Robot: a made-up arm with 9 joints. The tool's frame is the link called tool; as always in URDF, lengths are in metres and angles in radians. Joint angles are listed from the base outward.
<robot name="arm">
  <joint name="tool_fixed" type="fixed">
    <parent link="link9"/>
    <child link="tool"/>
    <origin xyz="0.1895 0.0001 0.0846" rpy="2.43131 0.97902 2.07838"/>
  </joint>
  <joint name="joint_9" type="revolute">
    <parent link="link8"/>
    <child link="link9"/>
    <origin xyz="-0.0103 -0.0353 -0.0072" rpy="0 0 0"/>
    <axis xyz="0 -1 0"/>
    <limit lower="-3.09" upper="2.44"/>
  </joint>
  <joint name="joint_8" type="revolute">
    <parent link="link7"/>
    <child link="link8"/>
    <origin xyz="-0.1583 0.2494 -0.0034" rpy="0 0 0"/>
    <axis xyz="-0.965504 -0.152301 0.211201"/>
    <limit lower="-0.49" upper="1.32"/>
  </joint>
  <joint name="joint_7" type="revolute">
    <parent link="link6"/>
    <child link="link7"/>
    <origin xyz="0.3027 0.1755 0.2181" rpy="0 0 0"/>
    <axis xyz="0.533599 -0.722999 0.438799"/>
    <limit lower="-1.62" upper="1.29"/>
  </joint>
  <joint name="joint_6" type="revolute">
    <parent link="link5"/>
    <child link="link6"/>
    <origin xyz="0.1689 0.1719 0.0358" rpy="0 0 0"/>
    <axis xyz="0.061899 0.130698 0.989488"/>
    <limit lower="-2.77" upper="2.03"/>
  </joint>
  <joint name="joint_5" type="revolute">
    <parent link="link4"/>
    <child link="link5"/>
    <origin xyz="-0.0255 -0.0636 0.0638" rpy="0 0 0"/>
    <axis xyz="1 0 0"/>
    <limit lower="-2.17" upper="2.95"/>
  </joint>
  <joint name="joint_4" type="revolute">
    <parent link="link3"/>
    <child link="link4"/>
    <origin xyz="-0.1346 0.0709 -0.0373" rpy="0 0 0"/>
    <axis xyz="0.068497 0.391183 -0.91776"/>
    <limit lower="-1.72" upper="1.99"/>
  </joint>
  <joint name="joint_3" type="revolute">
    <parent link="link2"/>
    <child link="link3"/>
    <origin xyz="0.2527 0.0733 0.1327" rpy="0 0 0"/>
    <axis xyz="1 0 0"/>
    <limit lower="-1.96" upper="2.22"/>
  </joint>
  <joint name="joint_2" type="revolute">
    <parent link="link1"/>
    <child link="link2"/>
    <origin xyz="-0.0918 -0.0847 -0.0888" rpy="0 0 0"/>
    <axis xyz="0 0 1"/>
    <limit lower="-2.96" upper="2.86"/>
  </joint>
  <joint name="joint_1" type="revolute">
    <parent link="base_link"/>
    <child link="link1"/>
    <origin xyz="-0.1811 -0.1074 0.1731" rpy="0 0 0"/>
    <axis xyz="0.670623 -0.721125 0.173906"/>
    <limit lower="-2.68" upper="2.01"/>
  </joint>
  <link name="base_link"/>
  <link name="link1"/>
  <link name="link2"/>
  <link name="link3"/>
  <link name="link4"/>
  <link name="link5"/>
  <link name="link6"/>
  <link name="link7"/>
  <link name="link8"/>
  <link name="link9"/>
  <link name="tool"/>
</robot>
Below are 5 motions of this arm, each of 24 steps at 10 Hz.
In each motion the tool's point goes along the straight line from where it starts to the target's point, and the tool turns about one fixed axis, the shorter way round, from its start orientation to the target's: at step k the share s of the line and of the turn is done. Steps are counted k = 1, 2, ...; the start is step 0. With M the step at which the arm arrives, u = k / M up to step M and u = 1 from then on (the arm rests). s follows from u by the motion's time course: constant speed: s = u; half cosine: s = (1 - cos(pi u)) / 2; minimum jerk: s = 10 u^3 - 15 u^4 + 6 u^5.
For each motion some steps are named. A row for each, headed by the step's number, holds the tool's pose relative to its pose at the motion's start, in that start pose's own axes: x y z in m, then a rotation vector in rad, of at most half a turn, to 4 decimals.
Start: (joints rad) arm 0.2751 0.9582 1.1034 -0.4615 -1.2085 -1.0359 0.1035 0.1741 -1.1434
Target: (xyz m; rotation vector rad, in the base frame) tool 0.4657 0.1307 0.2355 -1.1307 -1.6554 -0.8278
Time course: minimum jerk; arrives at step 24
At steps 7, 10, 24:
7: -0.0450 -0.0192 0.1261 0.0422 0.2301 0.1376
10: -0.1024 -0.0437 0.2872 0.0960 0.5240 0.3134
24: -0.2953 -0.1262 0.8285 0.2770 1.5118 0.9041

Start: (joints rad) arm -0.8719 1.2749 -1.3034 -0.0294 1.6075 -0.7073 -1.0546 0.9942 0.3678
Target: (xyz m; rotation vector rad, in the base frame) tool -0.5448 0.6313 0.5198 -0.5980 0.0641 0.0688
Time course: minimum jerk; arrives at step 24
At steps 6, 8, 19, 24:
6: 0.0502 0.0000 -0.0528 0.1446 -0.2523 0.0160
8: 0.1018 0.0001 -0.1071 0.2932 -0.5116 0.0323
19: 0.4538 0.0003 -0.4776 1.3070 -2.2802 0.1442
24: 0.4851 0.0003 -0.5105 1.3972 -2.4374 0.1541

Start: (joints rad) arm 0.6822 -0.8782 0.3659 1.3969 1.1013 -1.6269 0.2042 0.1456 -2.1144
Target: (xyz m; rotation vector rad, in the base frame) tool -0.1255 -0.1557 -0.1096 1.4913 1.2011 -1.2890
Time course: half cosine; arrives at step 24
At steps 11, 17, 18, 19, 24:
11: -0.1120 -0.0312 0.0252 0.3527 0.5159 0.3627
17: -0.2073 -0.0577 0.0467 0.6526 0.9546 0.6712
18: -0.2200 -0.0613 0.0495 0.6924 1.0130 0.7122
19: -0.2311 -0.0644 0.0520 0.7274 1.0641 0.7482
24: -0.2577 -0.0718 0.0580 0.8113 1.1868 0.8344

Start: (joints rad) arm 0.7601 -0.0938 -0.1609 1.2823 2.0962 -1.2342 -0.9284 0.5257 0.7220
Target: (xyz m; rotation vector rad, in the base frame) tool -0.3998 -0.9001 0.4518 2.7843 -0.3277 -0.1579
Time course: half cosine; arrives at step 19
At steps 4, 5, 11, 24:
4: 0.0603 -0.0222 -0.0780 -0.1020 -0.1261 0.0790
5: 0.0923 -0.0340 -0.1194 -0.1561 -0.1930 0.1210
11: 0.3563 -0.1312 -0.4607 -0.6024 -0.7449 0.4669
24: 0.5722 -0.2106 -0.7397 -0.9673 -1.1961 0.7497

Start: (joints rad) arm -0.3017 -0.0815 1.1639 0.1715 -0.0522 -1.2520 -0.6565 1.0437 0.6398
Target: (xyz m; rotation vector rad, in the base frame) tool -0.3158 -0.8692 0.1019 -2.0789 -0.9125 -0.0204
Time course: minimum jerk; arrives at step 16
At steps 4, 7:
4: 0.0501 -0.0877 0.0354 0.0291 0.1557 0.1136
7: 0.1859 -0.3252 0.1314 0.1079 0.5775 0.4213

